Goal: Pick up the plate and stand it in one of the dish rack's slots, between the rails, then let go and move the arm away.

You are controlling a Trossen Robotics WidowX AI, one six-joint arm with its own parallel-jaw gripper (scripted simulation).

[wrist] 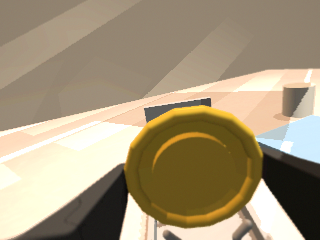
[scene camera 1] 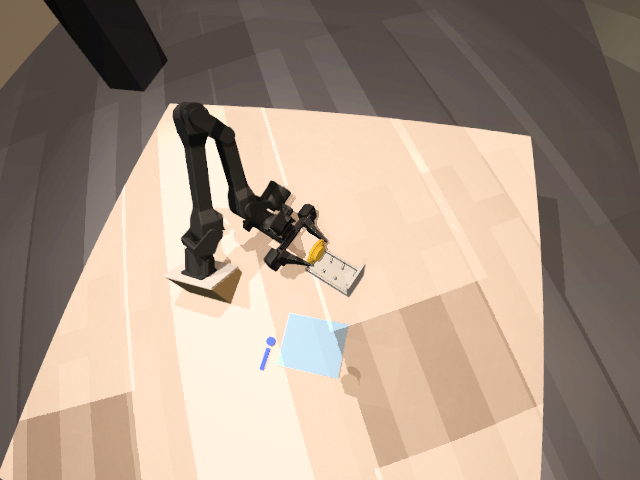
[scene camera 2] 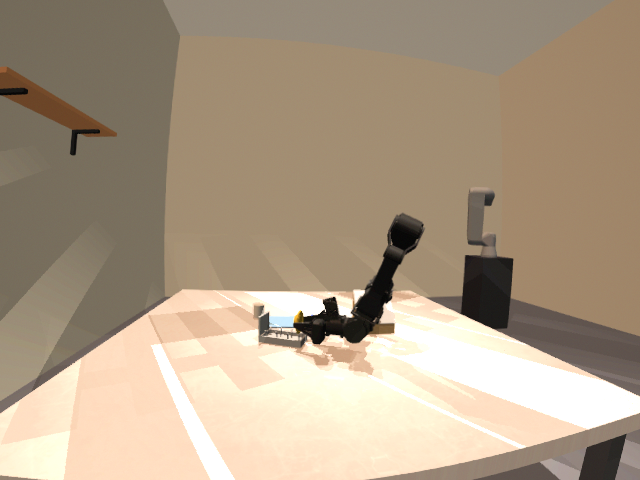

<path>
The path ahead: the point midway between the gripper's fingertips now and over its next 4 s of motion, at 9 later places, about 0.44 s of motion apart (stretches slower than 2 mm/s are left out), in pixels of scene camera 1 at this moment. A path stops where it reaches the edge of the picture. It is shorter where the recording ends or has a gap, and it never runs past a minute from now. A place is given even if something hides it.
My gripper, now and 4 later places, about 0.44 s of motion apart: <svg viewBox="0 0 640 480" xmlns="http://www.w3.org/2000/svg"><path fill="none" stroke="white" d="M318 253L323 256L323 259L324 254L323 242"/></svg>
</path>
